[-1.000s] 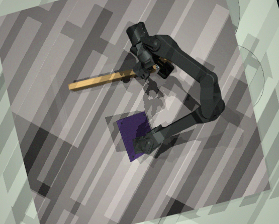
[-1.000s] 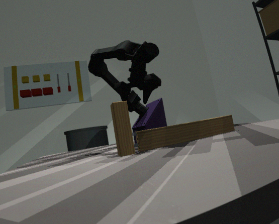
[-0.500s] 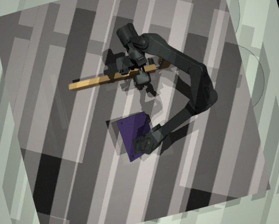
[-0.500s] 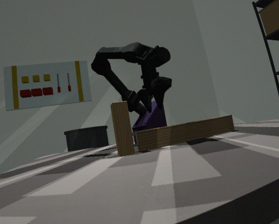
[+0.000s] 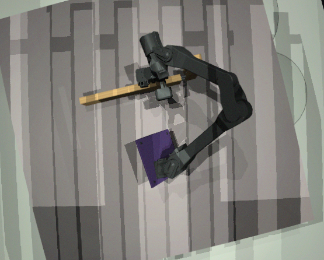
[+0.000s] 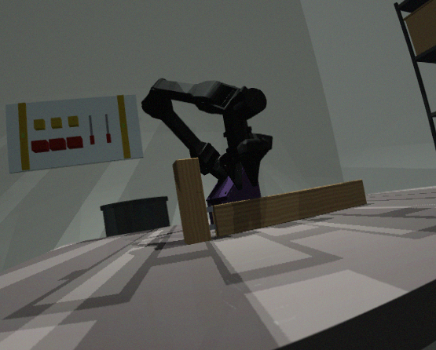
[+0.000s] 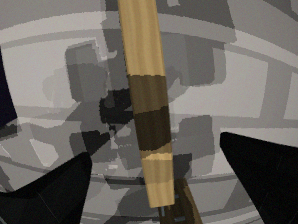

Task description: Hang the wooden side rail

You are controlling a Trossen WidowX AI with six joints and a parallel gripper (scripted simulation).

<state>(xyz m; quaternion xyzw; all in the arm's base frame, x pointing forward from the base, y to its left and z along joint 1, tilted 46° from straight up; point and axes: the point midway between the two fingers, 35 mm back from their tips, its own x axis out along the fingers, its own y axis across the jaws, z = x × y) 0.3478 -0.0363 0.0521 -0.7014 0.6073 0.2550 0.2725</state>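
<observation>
The headboard post is 20 mm ahead of my gripper tip, 140 mm to the right of it and 10 mm below it.
</observation>
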